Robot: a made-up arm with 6 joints. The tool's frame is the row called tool.
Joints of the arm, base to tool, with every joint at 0 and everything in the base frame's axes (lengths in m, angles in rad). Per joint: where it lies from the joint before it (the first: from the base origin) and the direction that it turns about. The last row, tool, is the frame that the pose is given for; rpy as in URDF.
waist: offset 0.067 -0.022 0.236 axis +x
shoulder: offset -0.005 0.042 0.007 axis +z
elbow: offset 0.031 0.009 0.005 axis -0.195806 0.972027 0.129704
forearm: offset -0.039 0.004 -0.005 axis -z
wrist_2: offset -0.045 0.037 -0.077 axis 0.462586 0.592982 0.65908
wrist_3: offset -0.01 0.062 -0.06 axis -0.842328 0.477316 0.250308
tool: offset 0.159 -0.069 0.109 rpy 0 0 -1.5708
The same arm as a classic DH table. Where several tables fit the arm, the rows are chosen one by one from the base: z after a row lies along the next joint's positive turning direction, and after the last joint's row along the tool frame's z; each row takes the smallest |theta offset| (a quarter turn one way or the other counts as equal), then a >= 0, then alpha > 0; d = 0 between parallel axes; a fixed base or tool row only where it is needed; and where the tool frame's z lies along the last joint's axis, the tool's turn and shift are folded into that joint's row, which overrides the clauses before.
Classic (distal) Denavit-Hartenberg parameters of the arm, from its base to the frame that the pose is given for. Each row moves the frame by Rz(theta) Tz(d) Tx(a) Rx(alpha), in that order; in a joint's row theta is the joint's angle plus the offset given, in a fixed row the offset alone. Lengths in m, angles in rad.
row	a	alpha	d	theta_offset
base (fixed)	0.022	-1.5708	0.236	-1.5708
waist	-0.042	1.5708	0.062	0
shoulder	-0.0322	1.4407	0.0116	-1.372
elbow	0.0374	1.7009	0.0144	0
forearm	0.0582	-2.2904	0.0848	0.8613
wrist_2	0.0833	-1.5124	-0.0068	-1.2848
wrist_3	0.0184	1.3178	-0.1545	-0.8409
tool (fixed)	0	0	0.1536	-2.6261

